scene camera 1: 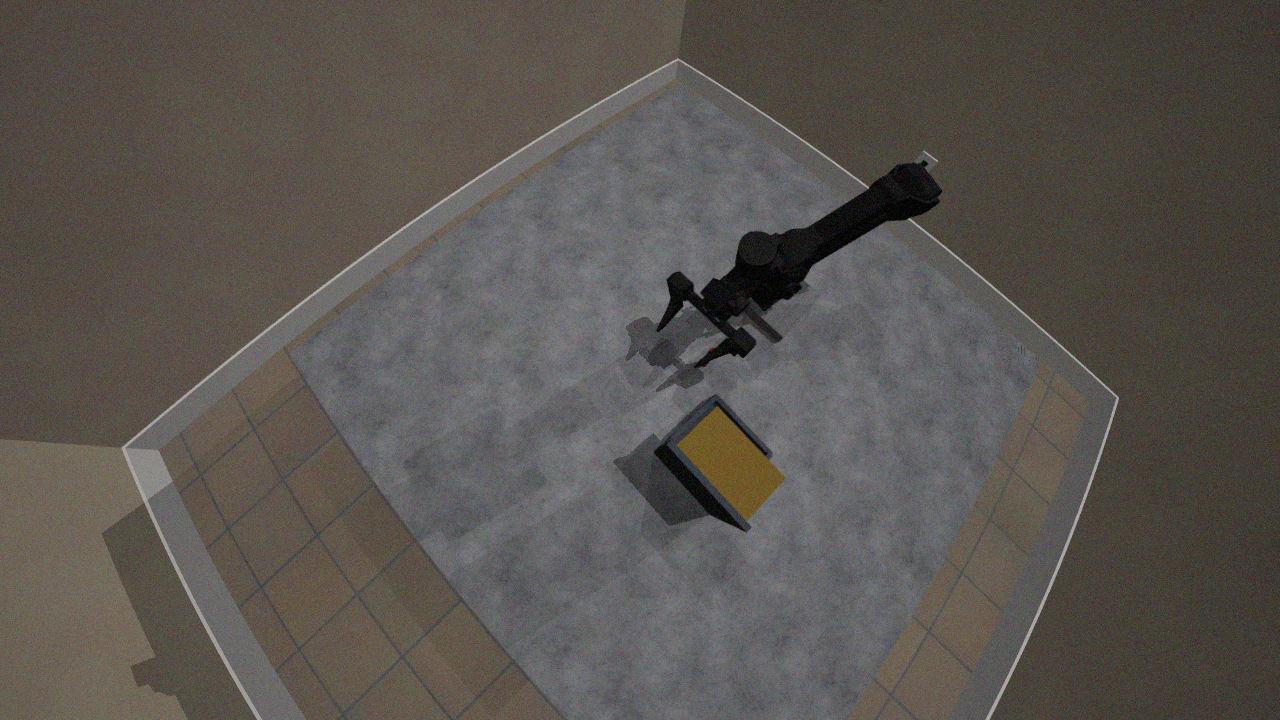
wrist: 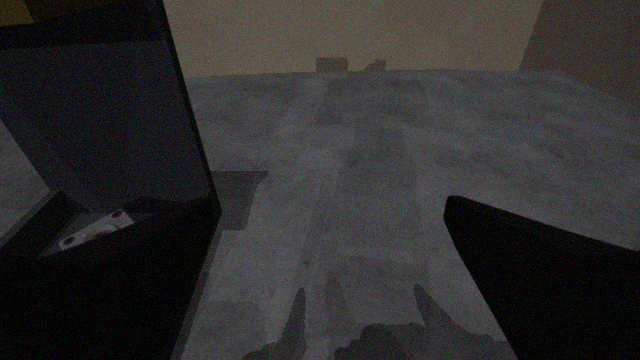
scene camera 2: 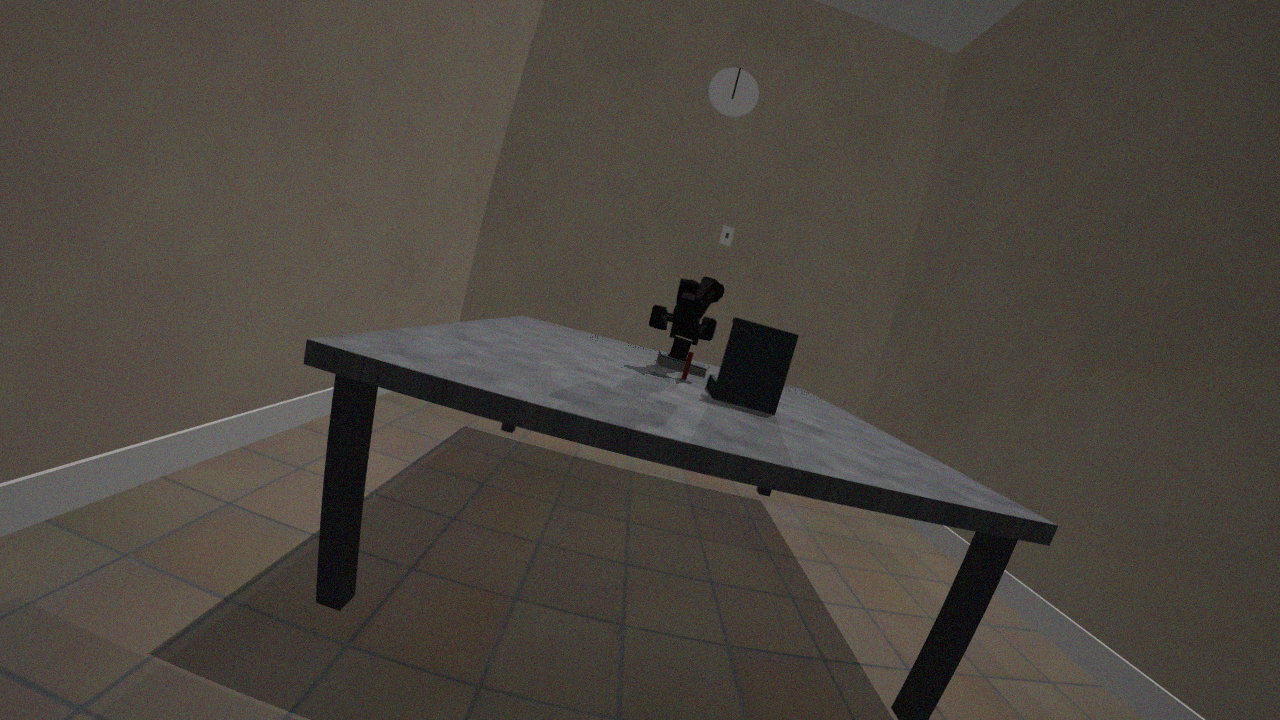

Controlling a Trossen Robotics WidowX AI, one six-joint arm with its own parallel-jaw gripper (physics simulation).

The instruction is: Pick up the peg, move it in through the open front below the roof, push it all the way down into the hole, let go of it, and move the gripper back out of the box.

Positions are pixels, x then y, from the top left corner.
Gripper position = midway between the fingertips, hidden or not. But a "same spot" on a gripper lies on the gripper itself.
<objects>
my gripper: scene camera 1; wrist; scene camera 2 682,332
same spot on my gripper: (scene camera 1: 675,304) = (wrist: 603,256)
</objects>
